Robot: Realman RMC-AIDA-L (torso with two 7-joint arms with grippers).
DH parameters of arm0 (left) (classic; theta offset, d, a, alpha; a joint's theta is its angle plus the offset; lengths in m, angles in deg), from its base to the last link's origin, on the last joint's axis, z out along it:
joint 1: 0 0.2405 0 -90
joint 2: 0 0 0 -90
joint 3: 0 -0.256 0 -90
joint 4: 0 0 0 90
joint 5: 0 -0.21 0 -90
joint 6: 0 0 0 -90
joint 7: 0 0.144 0 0
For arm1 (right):
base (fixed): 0 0 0 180
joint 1: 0 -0.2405 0 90
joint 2: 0 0 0 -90
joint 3: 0 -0.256 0 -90
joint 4: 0 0 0 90
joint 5: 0 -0.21 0 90
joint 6: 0 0 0 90
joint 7: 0 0.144 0 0
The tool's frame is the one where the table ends.
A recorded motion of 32 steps. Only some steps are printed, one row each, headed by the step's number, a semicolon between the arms.
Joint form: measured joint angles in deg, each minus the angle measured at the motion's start. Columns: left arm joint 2, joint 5, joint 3, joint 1, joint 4, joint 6, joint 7; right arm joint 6, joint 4, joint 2, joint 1, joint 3, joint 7, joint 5.
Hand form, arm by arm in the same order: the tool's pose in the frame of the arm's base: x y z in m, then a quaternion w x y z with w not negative. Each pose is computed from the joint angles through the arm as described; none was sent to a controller.
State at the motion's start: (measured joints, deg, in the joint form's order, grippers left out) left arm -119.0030 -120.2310 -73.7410 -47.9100 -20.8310 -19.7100 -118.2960; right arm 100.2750 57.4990 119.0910 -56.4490 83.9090 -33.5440 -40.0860
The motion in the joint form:
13: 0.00 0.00 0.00 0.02 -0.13 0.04 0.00; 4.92 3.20 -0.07 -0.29 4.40 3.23 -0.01
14: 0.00 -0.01 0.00 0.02 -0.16 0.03 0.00; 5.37 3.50 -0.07 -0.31 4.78 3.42 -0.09
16: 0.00 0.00 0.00 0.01 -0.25 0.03 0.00; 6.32 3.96 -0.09 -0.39 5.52 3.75 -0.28
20: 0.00 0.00 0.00 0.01 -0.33 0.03 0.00; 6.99 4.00 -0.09 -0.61 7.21 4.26 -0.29
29: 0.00 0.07 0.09 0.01 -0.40 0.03 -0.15; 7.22 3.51 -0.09 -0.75 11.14 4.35 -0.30
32: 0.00 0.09 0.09 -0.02 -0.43 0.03 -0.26; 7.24 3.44 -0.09 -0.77 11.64 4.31 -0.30
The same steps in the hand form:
13: -0.2601 0.4496 -0.0548 0.41461 -0.84043 -0.34896 -0.00014; 0.1004 0.3368 -0.0453 0.02282 0.91779 -0.24890 0.30853
14: -0.2600 0.4497 -0.0548 0.41464 -0.84050 -0.34875 -0.00024; 0.0998 0.3353 -0.0451 0.02462 0.91697 -0.24701 0.31232
16: -0.2595 0.4500 -0.0545 0.41493 -0.84057 -0.34824 -0.00086; 0.0989 0.3324 -0.0448 0.02903 0.91494 -0.24359 0.32048
20: -0.2591 0.4503 -0.0544 0.41520 -0.84063 -0.34779 -0.00132; 0.0996 0.3288 -0.0465 0.03218 0.91067 -0.23793 0.33621
29: -0.2588 0.4506 -0.0541 0.41562 -0.83973 -0.34943 -0.00313; 0.1044 0.3224 -0.0520 0.03771 0.90298 -0.22103 0.36653
32: -0.2584 0.4508 -0.0540 0.41571 -0.83946 -0.34997 -0.00393; 0.1050 0.3216 -0.0527 0.03850 0.90202 -0.21848 0.37033

